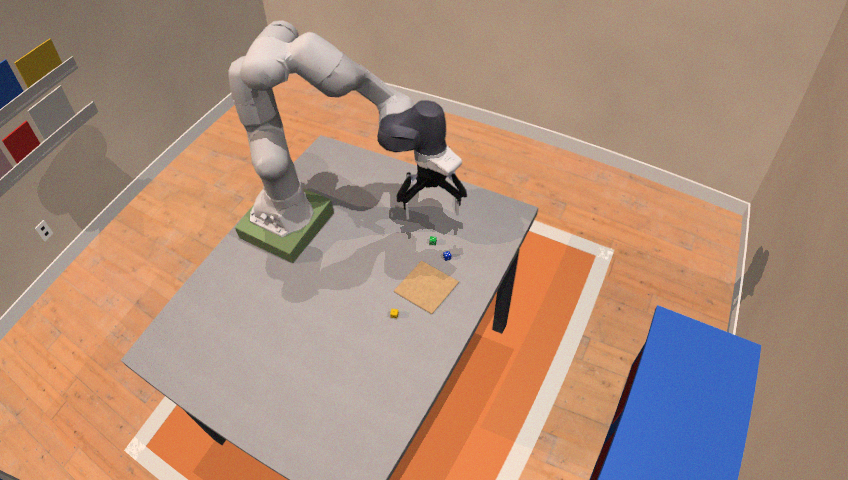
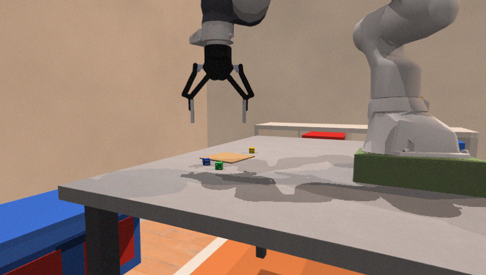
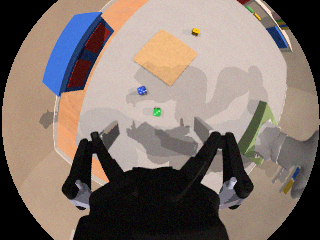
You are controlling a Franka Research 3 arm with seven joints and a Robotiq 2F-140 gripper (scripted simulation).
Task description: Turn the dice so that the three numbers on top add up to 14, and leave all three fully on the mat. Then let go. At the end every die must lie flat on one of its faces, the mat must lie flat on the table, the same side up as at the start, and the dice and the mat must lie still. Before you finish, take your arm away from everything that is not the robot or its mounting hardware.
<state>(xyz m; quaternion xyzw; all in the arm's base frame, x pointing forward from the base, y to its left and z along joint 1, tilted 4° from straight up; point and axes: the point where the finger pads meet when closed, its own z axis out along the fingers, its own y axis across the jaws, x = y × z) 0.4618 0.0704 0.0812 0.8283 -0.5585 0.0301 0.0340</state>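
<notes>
The green die lies 130 mm below my hand. Also, from my hand: tan mat: 30 mm ahead, 170 mm to the right, 140 mm below; then yellow die: 20 mm behind, 290 mm to the right, 130 mm below; then blue die: 60 mm ahead, 40 mm to the right, 130 mm below.
</notes>
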